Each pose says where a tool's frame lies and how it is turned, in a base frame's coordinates. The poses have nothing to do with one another.
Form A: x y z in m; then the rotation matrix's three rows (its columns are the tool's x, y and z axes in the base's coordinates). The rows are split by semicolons.
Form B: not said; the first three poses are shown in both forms.
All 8 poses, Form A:
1: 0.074 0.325 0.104; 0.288 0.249 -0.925; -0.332 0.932 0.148; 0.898 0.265 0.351
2: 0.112 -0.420 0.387; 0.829 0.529 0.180; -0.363 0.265 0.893; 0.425 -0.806 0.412
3: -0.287 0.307 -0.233; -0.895 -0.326 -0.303; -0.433 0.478 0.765; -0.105 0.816 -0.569
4: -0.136 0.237 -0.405; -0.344 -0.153 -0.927; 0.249 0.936 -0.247; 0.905 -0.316 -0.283
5: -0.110 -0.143 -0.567; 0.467 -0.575 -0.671; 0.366 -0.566 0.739; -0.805 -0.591 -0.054
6: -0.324 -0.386 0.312; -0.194 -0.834 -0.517; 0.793 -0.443 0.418; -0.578 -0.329 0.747
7: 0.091 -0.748 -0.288; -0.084 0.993 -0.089; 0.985 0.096 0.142; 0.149 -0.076 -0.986
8: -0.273 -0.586 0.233; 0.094 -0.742 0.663; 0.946 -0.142 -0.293; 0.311 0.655 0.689
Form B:
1:
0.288 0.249 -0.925 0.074
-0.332 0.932 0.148 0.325
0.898 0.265 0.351 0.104
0 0 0 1

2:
0.829 0.529 0.180 0.112
-0.363 0.265 0.893 -0.420
0.425 -0.806 0.412 0.387
0 0 0 1

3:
-0.895 -0.326 -0.303 -0.287
-0.433 0.478 0.765 0.307
-0.105 0.816 -0.569 -0.233
0 0 0 1

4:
-0.344 -0.153 -0.927 -0.136
0.249 0.936 -0.247 0.237
0.905 -0.316 -0.283 -0.405
0 0 0 1

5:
0.467 -0.575 -0.671 -0.110
0.366 -0.566 0.739 -0.143
-0.805 -0.591 -0.054 -0.567
0 0 0 1

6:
-0.194 -0.834 -0.517 -0.324
0.793 -0.443 0.418 -0.386
-0.578 -0.329 0.747 0.312
0 0 0 1

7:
-0.084 0.993 -0.089 0.091
0.985 0.096 0.142 -0.748
0.149 -0.076 -0.986 -0.288
0 0 0 1

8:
0.094 -0.742 0.663 -0.273
0.946 -0.142 -0.293 -0.586
0.311 0.655 0.689 0.233
0 0 0 1

